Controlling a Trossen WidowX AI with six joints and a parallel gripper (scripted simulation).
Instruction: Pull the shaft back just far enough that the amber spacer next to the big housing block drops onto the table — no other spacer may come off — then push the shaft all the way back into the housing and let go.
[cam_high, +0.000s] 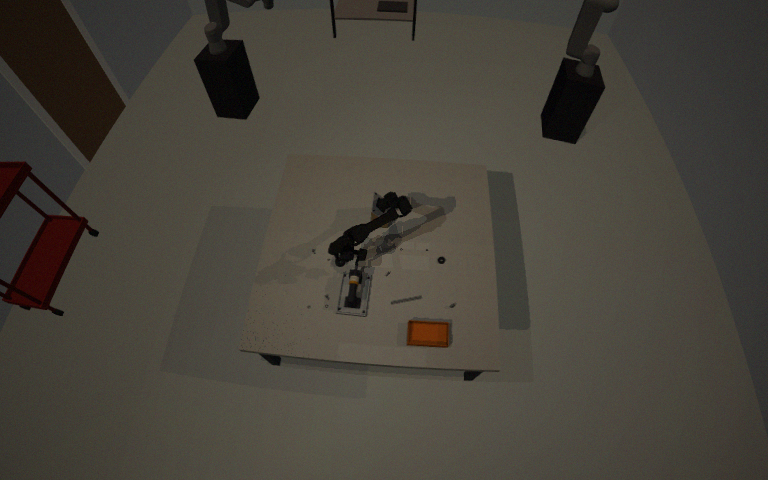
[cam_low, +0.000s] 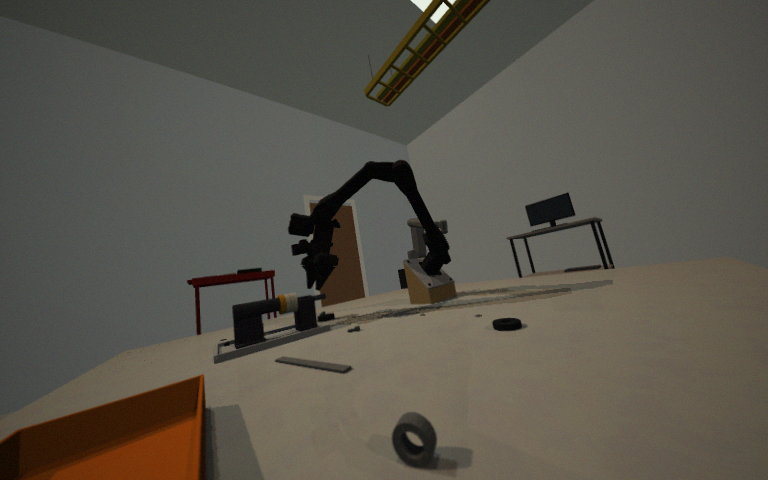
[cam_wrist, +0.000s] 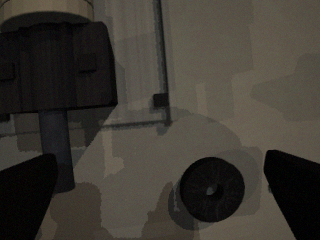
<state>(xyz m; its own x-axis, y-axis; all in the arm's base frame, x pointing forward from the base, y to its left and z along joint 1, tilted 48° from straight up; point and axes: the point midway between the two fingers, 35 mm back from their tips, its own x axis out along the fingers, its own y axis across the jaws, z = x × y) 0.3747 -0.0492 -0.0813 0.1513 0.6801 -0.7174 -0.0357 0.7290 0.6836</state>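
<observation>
Now: gripper tip 50 mm short of the shaft, 50 mm to the right of it and 20 mm above it. From my gripper tip the other things lie so: amber spacer (100 mm ahead, 60 mm to the left, 20 mm below); then pale spacer (70 mm ahead, 60 mm to the left, 20 mm below); then white spacer (80 mm ahead, 60 mm to the left, 20 mm below).
</observation>
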